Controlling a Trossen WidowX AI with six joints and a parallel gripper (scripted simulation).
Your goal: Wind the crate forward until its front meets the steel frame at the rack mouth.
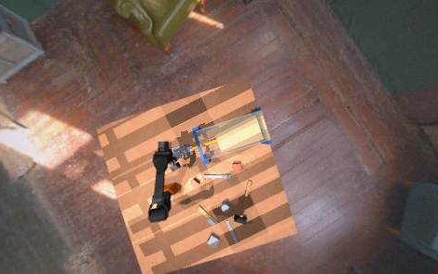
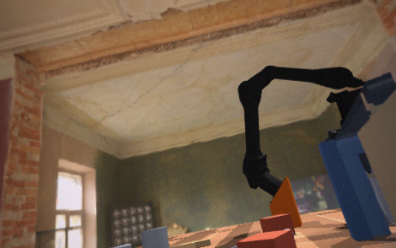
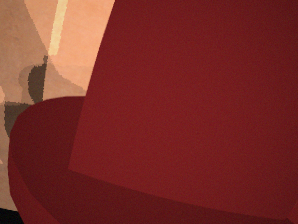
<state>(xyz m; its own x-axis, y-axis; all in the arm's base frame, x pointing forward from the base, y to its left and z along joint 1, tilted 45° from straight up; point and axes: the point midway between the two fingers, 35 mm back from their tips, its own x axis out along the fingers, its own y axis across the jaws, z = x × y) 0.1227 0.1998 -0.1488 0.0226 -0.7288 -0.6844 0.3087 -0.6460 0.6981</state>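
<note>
The grey hand winch is 7 cm below my gripper tip and 3 cm ahead of it. From my gripper tip the other things lie so: red knob (5 cm behind, 5 cm above, 2 cm to the right); then winch handle (2 cm behind, 2 cm above, 1 cm to the right); then clear-panelled guard cubby (45 cm ahead, 4 cm to the left, 2 cm above).
</note>
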